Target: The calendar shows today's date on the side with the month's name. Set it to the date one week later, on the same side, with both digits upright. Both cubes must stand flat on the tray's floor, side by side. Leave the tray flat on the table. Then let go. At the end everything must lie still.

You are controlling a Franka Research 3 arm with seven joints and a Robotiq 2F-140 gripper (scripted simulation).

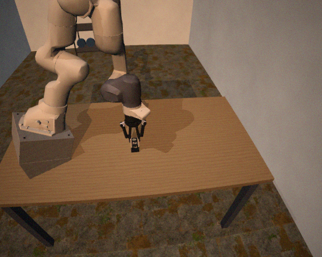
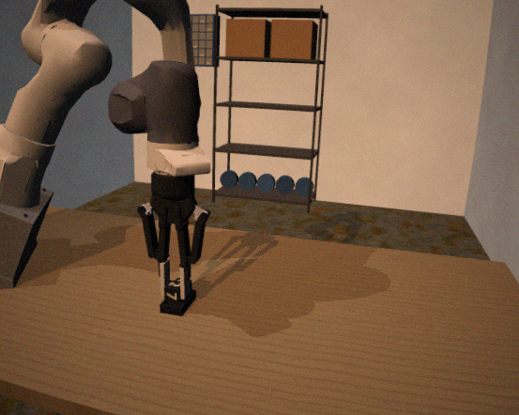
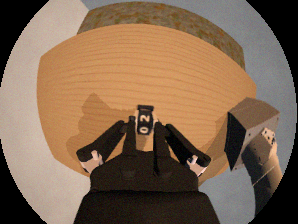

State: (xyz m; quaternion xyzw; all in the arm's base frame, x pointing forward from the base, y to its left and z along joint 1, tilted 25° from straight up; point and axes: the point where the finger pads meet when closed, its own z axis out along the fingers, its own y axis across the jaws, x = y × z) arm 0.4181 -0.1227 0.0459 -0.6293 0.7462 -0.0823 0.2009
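The cube is 3 cm below my hand. The rest, counted from my hand: black calendar tray 2 cm to the left, 5 cm below.
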